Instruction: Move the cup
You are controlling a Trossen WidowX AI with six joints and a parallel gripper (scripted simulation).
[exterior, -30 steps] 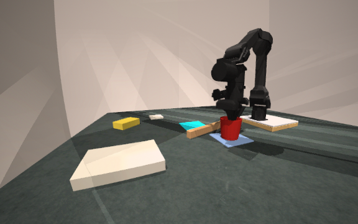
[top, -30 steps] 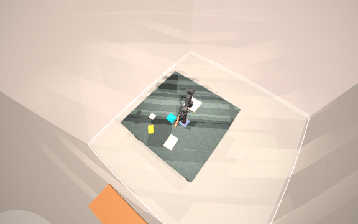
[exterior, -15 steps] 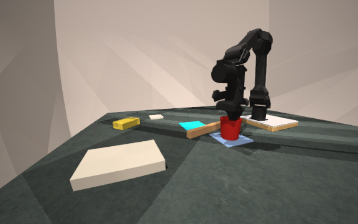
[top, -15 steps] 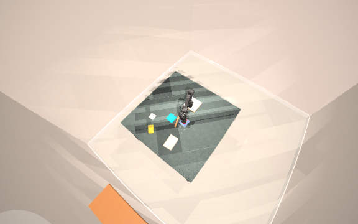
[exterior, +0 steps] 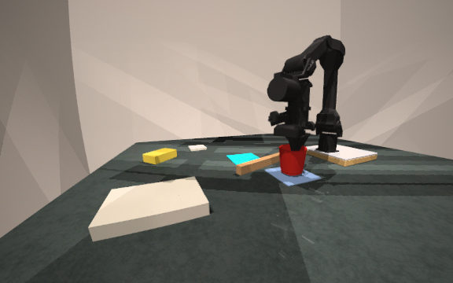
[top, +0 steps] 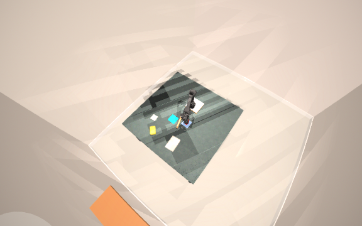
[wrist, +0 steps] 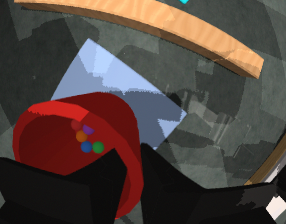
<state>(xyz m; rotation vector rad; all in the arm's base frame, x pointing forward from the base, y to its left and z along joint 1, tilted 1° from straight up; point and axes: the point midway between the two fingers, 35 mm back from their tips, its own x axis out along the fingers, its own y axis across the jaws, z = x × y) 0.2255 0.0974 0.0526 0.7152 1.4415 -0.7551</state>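
Right now the cyan pad is 160 mm to the right of my gripper tip, 110 mm ahead of it and 50 mm below it. From my gripper tip the other things lie so: wooden bar 70 mm to the right, 60 mm ahead, 40 mm below; then light blue pad 50 mm below, 20 mm to the left, 20 mm ahead; then red cup 20 mm to the left, 20 mm ahead.
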